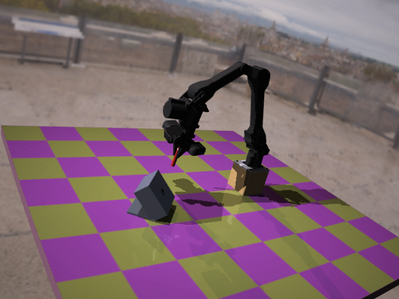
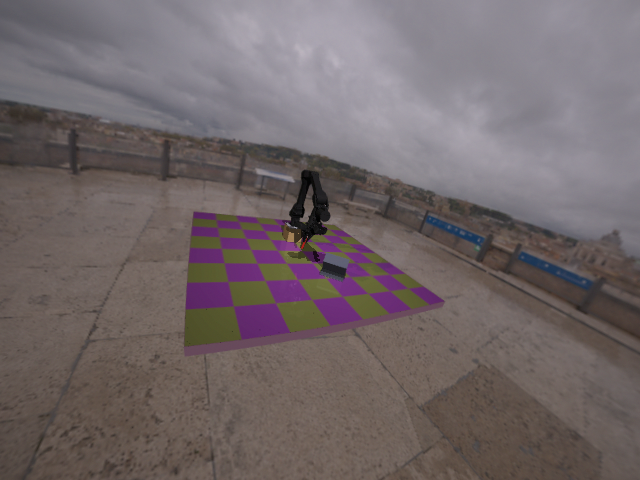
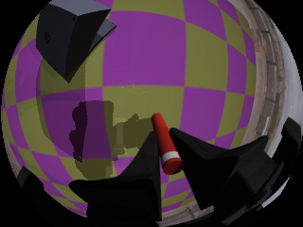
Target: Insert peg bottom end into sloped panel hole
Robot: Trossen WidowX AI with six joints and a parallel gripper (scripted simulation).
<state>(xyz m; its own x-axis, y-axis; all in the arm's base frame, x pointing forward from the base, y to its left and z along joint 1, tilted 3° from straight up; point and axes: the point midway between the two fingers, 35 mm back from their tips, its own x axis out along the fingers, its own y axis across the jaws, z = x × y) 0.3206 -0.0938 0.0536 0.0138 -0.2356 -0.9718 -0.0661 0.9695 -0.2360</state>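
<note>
Right now my gripper tip is 16 cm short of the sloped panel, 13 cm to the right of it and 6 cm above it. From my gripper tip the other things lie so: red peg: 2 cm above.
</note>
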